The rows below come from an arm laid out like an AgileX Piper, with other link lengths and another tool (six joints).
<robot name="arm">
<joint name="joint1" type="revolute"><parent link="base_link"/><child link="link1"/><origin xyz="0 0 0.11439" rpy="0 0 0"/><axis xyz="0 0 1"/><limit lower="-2.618" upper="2.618"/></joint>
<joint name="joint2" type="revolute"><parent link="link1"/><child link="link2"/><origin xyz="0 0 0" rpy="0 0 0"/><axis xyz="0 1 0"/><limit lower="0" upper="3.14"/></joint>
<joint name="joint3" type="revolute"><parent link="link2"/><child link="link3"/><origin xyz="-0.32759 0 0.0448" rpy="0 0 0"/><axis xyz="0 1 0"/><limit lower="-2.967" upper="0"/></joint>
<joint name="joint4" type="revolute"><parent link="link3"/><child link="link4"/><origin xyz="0.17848 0 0.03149" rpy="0 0 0"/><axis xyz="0.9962 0 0.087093"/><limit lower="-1.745" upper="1.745"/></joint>
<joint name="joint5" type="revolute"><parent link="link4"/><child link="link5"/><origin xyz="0 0 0" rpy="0 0 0"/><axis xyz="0 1 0"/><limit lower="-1.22" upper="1.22"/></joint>
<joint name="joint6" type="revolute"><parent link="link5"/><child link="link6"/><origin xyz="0.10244 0 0.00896" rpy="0 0 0"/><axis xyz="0.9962 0 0.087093"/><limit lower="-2.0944" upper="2.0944"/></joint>
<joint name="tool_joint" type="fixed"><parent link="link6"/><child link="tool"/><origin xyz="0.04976 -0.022 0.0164" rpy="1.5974 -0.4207 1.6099"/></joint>
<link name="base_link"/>
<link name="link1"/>
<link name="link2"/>
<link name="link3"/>
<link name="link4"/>
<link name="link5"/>
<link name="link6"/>
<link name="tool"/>
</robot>
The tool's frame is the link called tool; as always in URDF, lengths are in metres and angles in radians.
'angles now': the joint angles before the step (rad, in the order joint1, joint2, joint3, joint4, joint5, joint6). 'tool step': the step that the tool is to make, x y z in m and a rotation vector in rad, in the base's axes. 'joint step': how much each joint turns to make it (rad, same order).
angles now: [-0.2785, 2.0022, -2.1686, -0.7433, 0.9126, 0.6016]
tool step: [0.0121, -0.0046, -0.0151, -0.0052, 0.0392, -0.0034]
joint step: [0.0001, 0.0504, -0.0298, -0.0078, 0.0112, -0.0137]
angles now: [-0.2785, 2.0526, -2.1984, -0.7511, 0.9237, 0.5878]
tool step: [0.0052, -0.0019, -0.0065, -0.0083, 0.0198, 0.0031]
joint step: [-0.0001, 0.0199, -0.0068, -0.0071, -0.0016, -0.0087]
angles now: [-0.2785, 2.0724, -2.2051, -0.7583, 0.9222, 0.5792]
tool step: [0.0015, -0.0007, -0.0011, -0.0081, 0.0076, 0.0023]
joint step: [0.0000, 0.0057, -0.0030, -0.0055, -0.0013, -0.0061]
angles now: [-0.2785, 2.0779, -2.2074, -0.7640, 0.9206, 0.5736]
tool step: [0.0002, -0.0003, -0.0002, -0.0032, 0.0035, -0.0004]
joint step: [0.0000, 0.0016, -0.0014, -0.0026, 0.0013, -0.0024]
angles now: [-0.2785, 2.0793, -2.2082, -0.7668, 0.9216, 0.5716]
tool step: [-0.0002, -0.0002, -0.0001, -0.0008, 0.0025, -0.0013]
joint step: [-0.0001, 0.0005, -0.0009, -0.0008, 0.0025, -0.0015]
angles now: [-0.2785, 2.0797, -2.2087, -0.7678, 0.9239, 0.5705]
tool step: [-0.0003, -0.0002, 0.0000, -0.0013, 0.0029, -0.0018]
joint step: [0.0000, 0.0004, -0.0012, -0.0015, 0.0032, -0.0015]
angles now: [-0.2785, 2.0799, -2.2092, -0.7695, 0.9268, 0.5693]
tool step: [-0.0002, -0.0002, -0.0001, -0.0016, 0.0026, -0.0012]
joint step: [0.0000, 0.0003, 0.0001, -0.0019, 0.0017, -0.0009]
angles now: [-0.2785, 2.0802, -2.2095, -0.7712, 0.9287, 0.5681]
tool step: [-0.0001, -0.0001, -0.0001, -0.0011, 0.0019, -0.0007]
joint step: [0.0001, 0.0002, 0.0001, -0.0013, 0.0011, -0.0007]
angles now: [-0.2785, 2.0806, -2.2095, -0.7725, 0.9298, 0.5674]
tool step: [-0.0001, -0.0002, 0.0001, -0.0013, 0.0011, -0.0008]
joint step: [-0.0002, 0.0004, -0.0009, -0.0012, 0.0011, -0.0008]
